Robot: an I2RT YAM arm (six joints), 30 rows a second.
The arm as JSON. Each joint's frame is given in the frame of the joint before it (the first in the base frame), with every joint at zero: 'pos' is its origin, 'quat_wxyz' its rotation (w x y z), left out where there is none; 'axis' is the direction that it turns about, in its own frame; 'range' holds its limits. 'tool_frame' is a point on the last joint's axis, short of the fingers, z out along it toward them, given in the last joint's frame.
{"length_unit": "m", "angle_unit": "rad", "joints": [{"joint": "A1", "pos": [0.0, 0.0, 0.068], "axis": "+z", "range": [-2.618, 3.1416]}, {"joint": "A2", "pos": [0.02, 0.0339, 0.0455], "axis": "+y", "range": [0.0, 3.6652]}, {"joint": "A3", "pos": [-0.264, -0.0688, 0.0], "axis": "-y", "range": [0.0, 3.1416]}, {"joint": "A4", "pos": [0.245, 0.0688, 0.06], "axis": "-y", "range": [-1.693, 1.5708]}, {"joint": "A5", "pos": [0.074, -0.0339, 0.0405], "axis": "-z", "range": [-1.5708, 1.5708]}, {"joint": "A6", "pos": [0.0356, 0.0, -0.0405], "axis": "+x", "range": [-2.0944, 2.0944]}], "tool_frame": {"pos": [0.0, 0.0, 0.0], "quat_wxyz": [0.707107, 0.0, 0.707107, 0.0]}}
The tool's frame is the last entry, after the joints.
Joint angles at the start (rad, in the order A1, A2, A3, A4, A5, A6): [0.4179 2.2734 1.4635 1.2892 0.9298 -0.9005]
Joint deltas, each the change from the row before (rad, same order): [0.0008 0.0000 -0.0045 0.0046 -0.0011 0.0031]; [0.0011 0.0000 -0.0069 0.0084 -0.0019 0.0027]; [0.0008 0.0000 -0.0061 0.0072 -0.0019 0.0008]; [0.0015 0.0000 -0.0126 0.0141 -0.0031 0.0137]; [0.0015 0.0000 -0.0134 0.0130 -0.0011 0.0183]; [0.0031 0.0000 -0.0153 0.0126 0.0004 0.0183]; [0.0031 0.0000 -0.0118 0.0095 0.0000 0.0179]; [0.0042 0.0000 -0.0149 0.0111 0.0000 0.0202]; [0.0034 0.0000 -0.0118 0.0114 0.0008 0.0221]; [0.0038 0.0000 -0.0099 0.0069 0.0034 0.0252]
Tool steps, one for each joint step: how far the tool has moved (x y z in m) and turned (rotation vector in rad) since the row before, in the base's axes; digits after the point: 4 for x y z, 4 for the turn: [-0.0007 0.0001 -0.0009 0.0021 -0.0019 0.0026]; [-0.0011 0.0001 -0.0013 0.0020 -0.0031 0.0035]; [-0.0009 0.0001 -0.0012 0.0003 -0.0018 0.0027]; [-0.0019 0.0000 -0.0025 0.0104 -0.0089 0.0081]; [-0.0020 -0.0001 -0.0028 0.0143 -0.0091 0.0076]; [-0.0025 0.0005 -0.0034 0.0140 -0.0067 0.0079]; [-0.0020 0.0007 -0.0026 0.0137 -0.0069 0.0081]; [-0.0026 0.0010 -0.0033 0.0150 -0.0066 0.0098]; [-0.0022 0.0007 -0.0024 0.0184 -0.0104 0.0088]; [-0.0020 0.0010 -0.0023 0.0209 -0.0091 0.0077]
